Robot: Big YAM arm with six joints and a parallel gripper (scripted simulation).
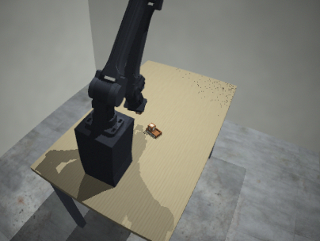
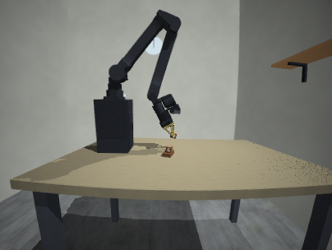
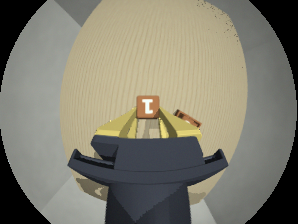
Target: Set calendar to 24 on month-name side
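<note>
Right now the brown tray is 3 cm behind my hand, 10 cm to the right of it and 8 cm below it. The rest, counted from my hand: brown digit cube (1 cm ahead, 1 cm below).
</note>
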